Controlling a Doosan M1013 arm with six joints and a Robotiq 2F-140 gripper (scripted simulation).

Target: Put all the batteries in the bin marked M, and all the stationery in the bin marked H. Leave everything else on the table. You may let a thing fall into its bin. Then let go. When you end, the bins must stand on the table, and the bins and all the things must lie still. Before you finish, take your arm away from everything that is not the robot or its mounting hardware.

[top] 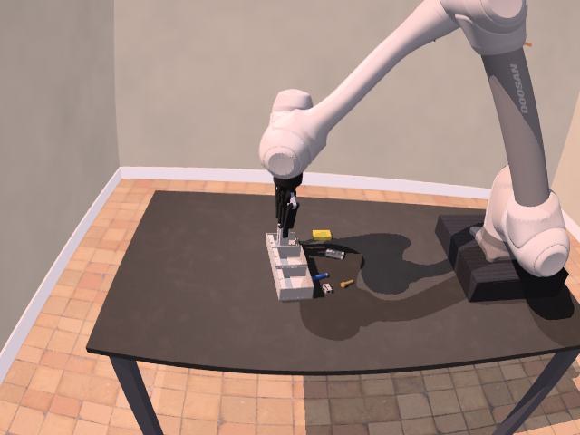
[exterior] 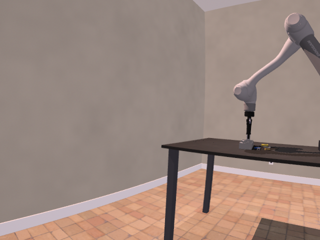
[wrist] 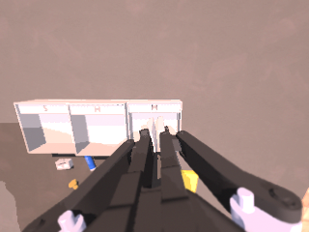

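The three joined white bins lies 1 cm behind my hand, 9 cm to the left of it and 3 cm below it. Also, from my hand: small white block: 15 cm behind, 1 cm to the left, 4 cm below; then small blue thing: 10 cm behind, 12 cm to the left, 4 cm below; then yellow block: 12 cm behind, 8 cm to the right, 4 cm below.
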